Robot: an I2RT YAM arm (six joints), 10 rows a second.
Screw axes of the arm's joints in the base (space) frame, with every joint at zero. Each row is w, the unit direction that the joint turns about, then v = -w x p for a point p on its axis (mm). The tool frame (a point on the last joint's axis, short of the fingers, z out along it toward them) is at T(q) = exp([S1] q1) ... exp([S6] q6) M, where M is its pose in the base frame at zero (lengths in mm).
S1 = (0, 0, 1, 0, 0, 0)
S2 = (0, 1, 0, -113.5, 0, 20)
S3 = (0, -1, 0, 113.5, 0, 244)
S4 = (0, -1, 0, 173.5, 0, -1)
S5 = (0, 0, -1, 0, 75, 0)
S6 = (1, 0, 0, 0, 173.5, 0)
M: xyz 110.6 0 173.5 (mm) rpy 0 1.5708 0 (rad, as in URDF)
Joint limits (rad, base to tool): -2.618..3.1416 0..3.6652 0..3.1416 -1.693..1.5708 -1.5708..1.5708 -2.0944..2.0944
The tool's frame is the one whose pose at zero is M.
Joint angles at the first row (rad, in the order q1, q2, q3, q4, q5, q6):
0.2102 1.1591 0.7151 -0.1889 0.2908 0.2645
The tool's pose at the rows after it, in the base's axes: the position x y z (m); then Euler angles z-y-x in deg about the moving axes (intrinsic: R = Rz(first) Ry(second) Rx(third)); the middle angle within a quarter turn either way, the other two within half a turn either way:
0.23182 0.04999 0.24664 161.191 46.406 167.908
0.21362 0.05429 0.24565 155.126 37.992 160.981
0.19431 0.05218 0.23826 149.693 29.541 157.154
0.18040 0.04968 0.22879 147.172 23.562 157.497
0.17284 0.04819 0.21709 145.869 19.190 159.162
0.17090 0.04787 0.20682 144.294 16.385 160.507
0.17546 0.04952 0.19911 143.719 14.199 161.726
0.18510 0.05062 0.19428 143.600 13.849 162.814
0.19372 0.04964 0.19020 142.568 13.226 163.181
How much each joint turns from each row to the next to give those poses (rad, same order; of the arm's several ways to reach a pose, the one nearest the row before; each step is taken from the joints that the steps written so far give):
0.0333 -0.0271 0.0541 -0.2087 -0.0823 0.1268
0.0261 -0.0471 -0.0006 -0.1361 -0.0801 0.1487
0.0027 -0.0552 -0.0328 -0.1047 -0.0722 0.1362
0.0008 -0.0313 -0.0323 -0.0771 -0.0335 0.0803
-0.0003 -0.0019 -0.0318 -0.0412 -0.0180 0.0487
0.0002 0.0174 -0.0238 -0.0072 -0.0055 0.0417
0.0001 0.0469 -0.0022 0.0094 -0.0092 0.0214
-0.0069 0.0584 0.0132 0.0270 0.0060 -0.0027
-0.0166 0.0475 0.0115 0.0243 -0.0033 0.0044

